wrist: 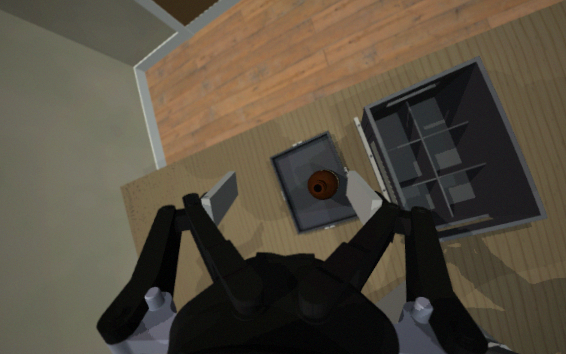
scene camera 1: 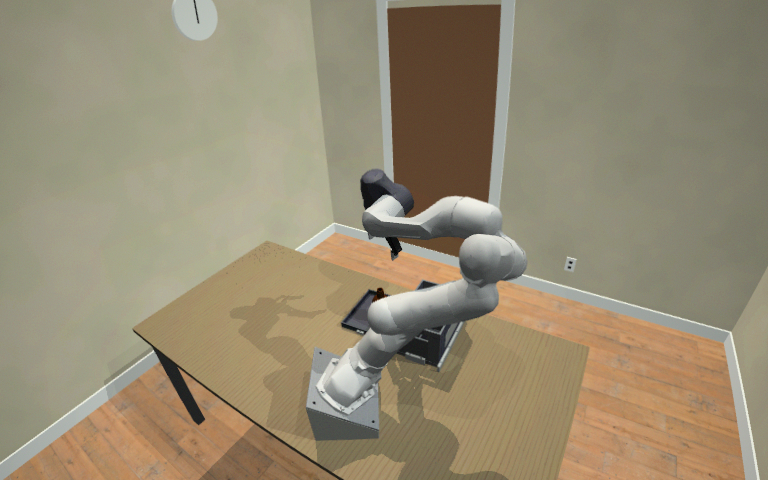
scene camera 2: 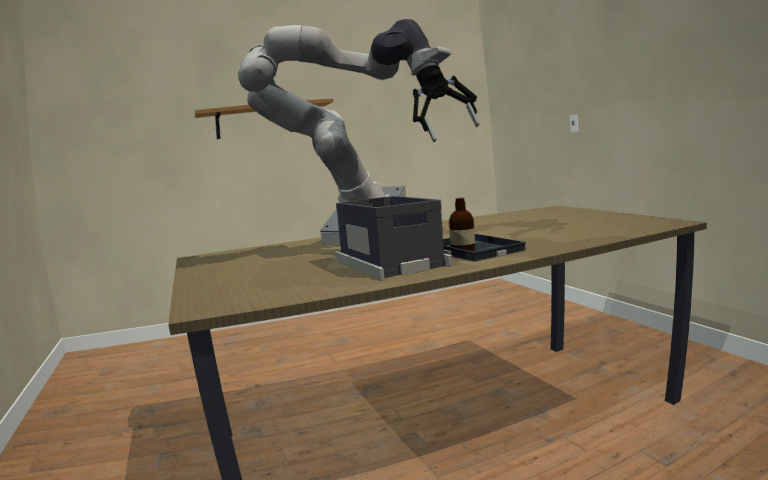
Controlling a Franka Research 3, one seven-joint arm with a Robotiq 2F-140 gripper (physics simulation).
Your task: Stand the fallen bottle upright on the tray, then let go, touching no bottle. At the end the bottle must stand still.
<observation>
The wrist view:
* my gripper: 291, 183
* brown bottle: 323, 184
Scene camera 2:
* my gripper: 456, 132
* brown bottle: 461, 223
</observation>
